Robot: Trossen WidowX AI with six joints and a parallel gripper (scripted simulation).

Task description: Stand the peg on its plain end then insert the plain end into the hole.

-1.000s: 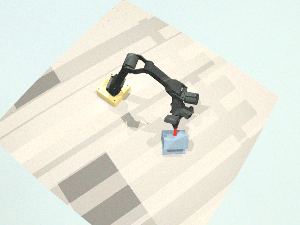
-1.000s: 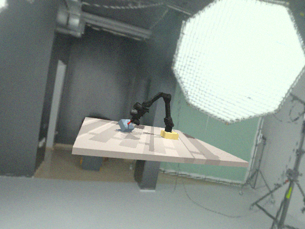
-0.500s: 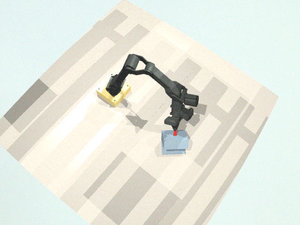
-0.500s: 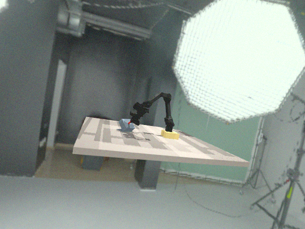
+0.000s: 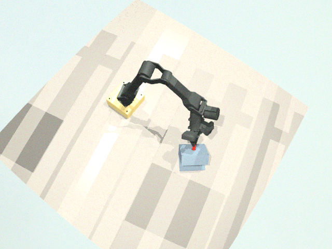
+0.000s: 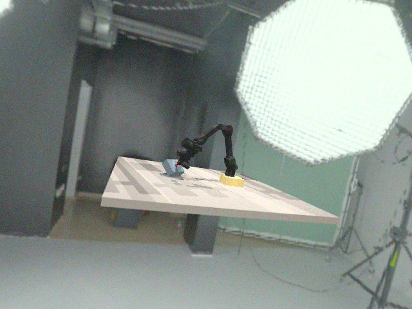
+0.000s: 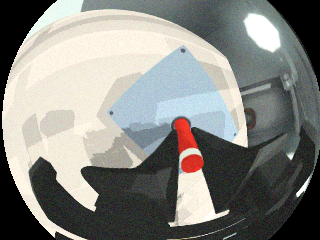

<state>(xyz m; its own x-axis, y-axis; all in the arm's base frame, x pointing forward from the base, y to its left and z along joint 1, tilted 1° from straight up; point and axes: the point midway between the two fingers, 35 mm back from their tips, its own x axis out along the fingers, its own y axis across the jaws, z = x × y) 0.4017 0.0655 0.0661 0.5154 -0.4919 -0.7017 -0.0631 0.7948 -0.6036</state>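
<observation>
My gripper tip is now 10 mm past the red peg, 10 mm to the right of it and 10 mm below it. Also, from my gripper tip: sloped panel: 20 mm ahead, 20 mm to the right, 30 mm below.
</observation>
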